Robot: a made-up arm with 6 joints. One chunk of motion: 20 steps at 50 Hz.
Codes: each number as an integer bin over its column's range. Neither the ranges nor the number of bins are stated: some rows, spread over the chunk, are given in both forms.
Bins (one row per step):
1: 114 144 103 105 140 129
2: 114 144 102 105 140 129
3: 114 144 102 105 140 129
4: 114 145 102 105 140 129
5: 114 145 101 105 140 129
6: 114 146 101 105 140 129
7: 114 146 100 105 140 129
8: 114 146 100 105 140 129
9: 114 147 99 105 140 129
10: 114 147 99 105 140 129
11: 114 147 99 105 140 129
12: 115 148 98 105 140 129
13: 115 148 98 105 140 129
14: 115 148 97 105 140 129
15: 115 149 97 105 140 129
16: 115 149 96 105 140 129
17: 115 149 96 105 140 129
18: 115 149 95 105 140 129
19: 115 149 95 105 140 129
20: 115 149 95 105 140 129
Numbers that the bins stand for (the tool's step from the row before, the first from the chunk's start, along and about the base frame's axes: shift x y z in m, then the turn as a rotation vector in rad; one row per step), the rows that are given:
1: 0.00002 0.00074 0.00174 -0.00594 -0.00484 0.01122
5: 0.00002 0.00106 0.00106 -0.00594 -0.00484 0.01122
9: 0.00002 0.00169 0.00039 -0.00594 -0.00484 0.01122
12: 0.00039 0.00201 0.00005 -0.00594 -0.00484 0.01122
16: 0.00039 0.00233 -0.00062 -0.00594 -0.00484 0.01122
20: 0.00039 0.00233 -0.00096 -0.00594 -0.00484 0.01122
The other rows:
2: 0.00002 0.00074 0.00140 -0.00594 -0.00484 0.01122
3: 0.00002 0.00074 0.00140 -0.00594 -0.00484 0.01122
4: 0.00002 0.00106 0.00140 -0.00594 -0.00484 0.01122
6: 0.00002 0.00138 0.00106 -0.00594 -0.00484 0.01122
7: 0.00002 0.00138 0.00073 -0.00594 -0.00484 0.01122
8: 0.00002 0.00138 0.00073 -0.00594 -0.00484 0.01122
10: 0.00002 0.00169 0.00039 -0.00594 -0.00484 0.01122
11: 0.00002 0.00169 0.00039 -0.00594 -0.00484 0.01122
13: 0.00039 0.00201 0.00005 -0.00594 -0.00484 0.01122
14: 0.00039 0.00201 -0.00029 -0.00594 -0.00484 0.01122
15: 0.00039 0.00233 -0.00029 -0.00594 -0.00484 0.01122
17: 0.00039 0.00233 -0.00062 -0.00594 -0.00484 0.01122
18: 0.00039 0.00233 -0.00096 -0.00594 -0.00484 0.01122
19: 0.00039 0.00233 -0.00096 -0.00594 -0.00484 0.01122

